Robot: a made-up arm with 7 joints.
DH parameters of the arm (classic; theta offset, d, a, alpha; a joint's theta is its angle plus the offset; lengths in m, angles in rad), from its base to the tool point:
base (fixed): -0.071 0 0 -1.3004
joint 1: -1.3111 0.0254 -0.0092 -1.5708
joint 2: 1.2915 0 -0.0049 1.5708
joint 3: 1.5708 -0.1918 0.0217 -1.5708
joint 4: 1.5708 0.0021 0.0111 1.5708
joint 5: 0 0.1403 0 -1.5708
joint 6: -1.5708 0 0.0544 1.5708
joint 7: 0 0 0 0
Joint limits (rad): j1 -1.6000..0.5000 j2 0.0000..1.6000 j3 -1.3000..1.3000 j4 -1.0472..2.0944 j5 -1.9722..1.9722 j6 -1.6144..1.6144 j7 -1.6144..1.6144
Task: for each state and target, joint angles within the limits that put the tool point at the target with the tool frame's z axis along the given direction. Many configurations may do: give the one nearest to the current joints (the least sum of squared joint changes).
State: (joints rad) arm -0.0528 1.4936 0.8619 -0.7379 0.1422 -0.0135 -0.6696
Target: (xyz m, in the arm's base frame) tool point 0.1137 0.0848 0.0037 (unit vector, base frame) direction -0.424 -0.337 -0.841
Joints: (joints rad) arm 0.2606 1.2546 0.6749 -1.0210 0.9706 -0.3110 -0.6696
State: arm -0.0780 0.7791 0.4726 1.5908 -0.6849 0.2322 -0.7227
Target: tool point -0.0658 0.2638 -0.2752 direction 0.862 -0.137 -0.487
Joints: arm -0.2216 0.6342 -0.2801 2.0882 0.0782 -0.1907 -0.7227
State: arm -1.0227 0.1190 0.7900 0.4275 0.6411 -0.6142 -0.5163
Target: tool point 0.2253 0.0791 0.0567 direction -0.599 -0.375 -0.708
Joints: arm -1.1260 0.4020 0.4928 -0.0692 0.5611 -1.3269 -0.5163
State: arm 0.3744 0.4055 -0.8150 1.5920 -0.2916 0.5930 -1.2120
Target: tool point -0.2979 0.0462 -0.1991 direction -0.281 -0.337 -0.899
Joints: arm 0.4985 0.0000 -0.2729 1.9630 0.3332 0.6930 -1.2120
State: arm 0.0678 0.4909 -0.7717 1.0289 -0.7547 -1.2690 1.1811
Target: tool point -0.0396 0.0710 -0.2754 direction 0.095 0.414 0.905
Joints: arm 0.3758 0.6007 -0.9769 0.3381 -0.9538 -1.4134 1.1811
